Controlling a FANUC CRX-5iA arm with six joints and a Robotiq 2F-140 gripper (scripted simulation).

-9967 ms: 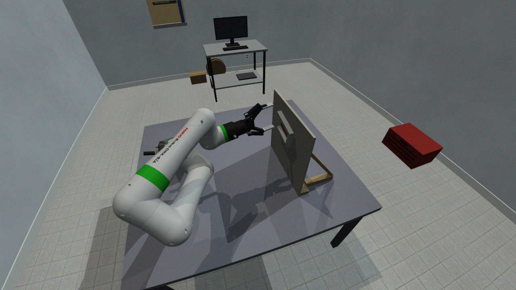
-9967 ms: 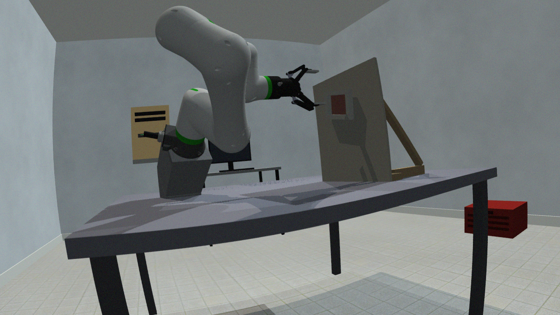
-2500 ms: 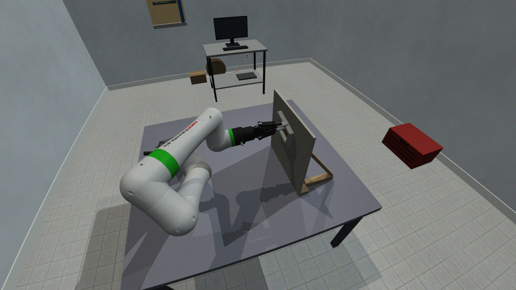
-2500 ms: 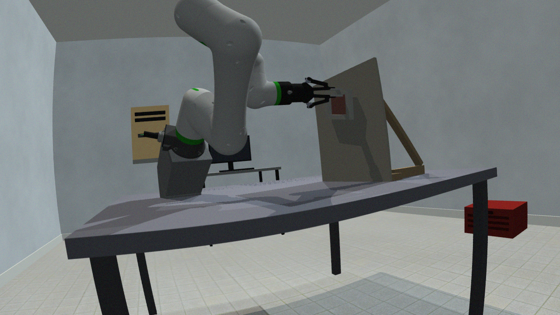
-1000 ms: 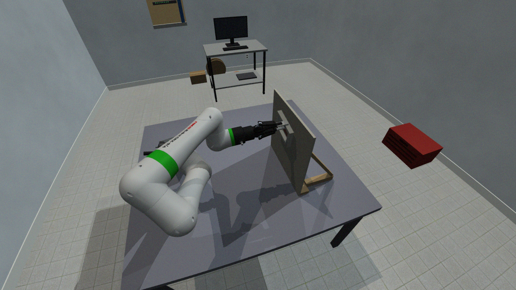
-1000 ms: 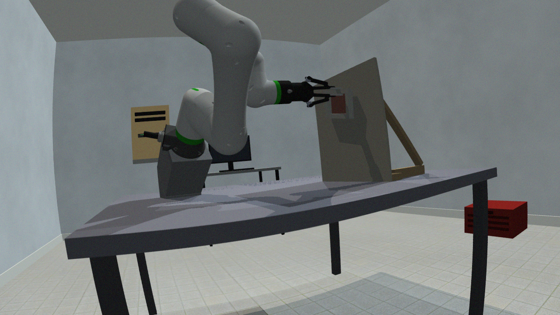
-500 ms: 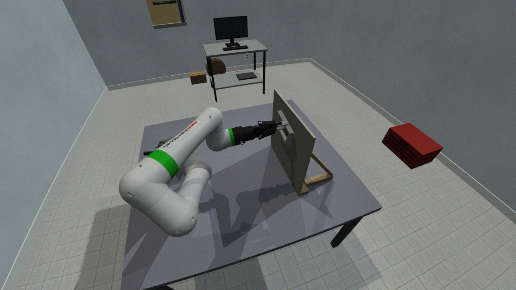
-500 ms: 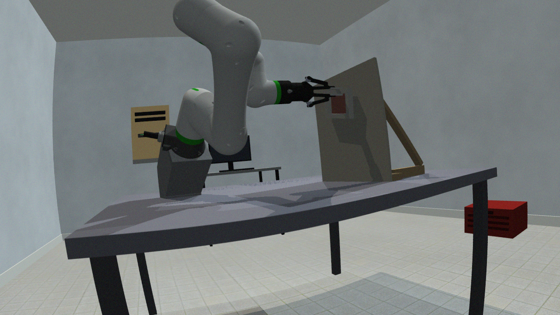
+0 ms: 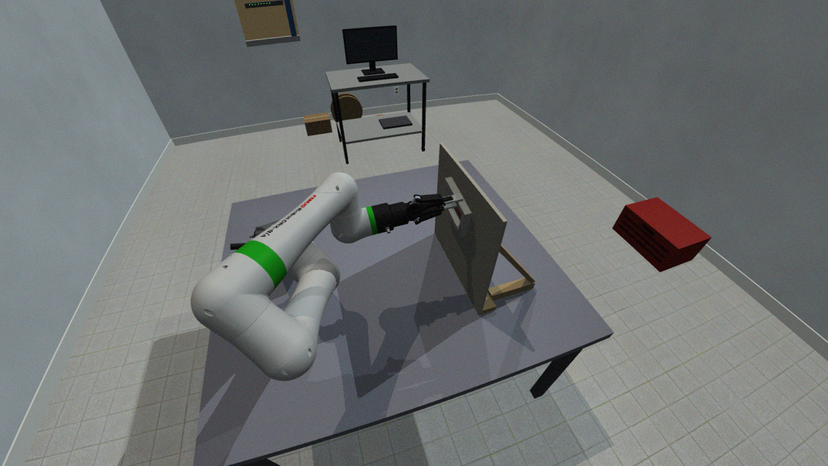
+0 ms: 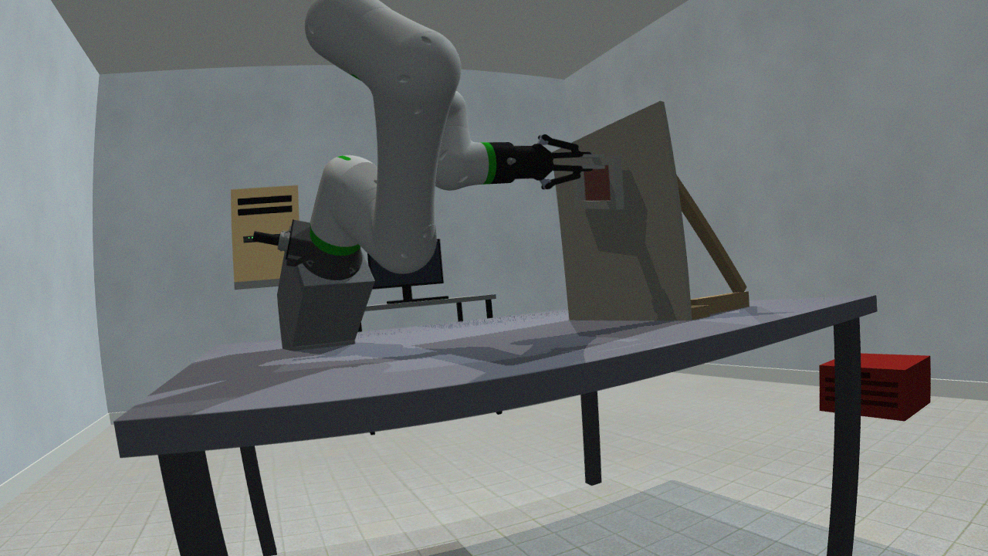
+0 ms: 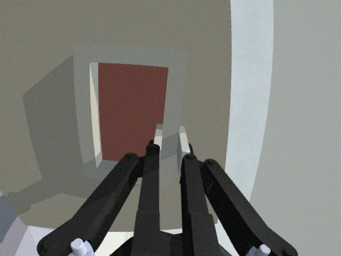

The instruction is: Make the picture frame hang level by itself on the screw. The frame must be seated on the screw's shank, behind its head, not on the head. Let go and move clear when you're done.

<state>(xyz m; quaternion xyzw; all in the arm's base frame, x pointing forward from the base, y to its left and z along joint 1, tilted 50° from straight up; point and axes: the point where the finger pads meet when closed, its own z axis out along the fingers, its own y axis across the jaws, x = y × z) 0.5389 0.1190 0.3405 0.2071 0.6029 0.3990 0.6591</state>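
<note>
The picture frame is 4 cm ahead of my hand, 2 cm to the left of it and 5 cm below it. From my hand the other things lie so: upright tan board: 5 cm ahead, 1 cm to the left, 15 cm below.
</note>
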